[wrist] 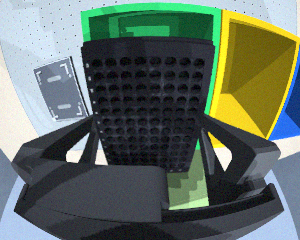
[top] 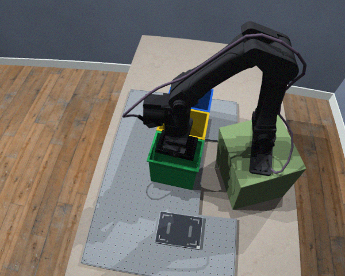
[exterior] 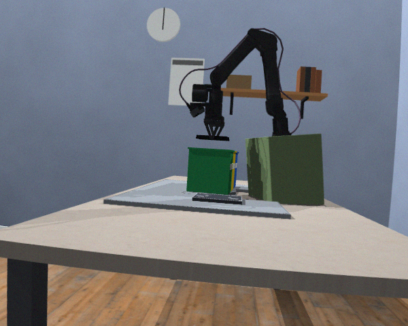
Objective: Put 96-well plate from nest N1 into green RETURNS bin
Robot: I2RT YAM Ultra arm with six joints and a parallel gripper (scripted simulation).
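The green bin lies 1 cm to the right of my hand and 14 cm below it. The rest, counted from my hand: blue bin (1 cm ahead, 27 cm to the right, 14 cm below); yellow bin (1 cm ahead, 14 cm to the right, 14 cm below); black 96-well plate (right at my hand).
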